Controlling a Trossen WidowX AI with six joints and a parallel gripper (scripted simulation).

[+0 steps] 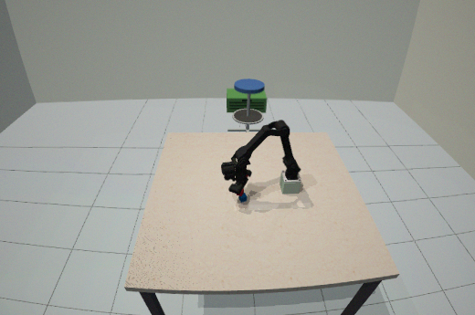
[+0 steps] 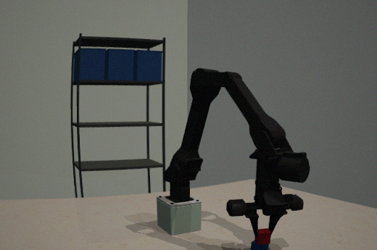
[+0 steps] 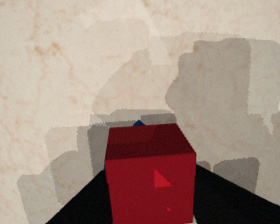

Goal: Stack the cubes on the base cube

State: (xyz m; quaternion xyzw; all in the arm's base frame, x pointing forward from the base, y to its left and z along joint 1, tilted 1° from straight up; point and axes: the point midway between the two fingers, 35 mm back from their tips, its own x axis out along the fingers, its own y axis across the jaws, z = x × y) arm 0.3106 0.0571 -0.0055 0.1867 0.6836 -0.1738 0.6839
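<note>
Now: gripper tip 40 mm above the blue base cube, 20 mm past it and 10 mm to the right of it.
</note>
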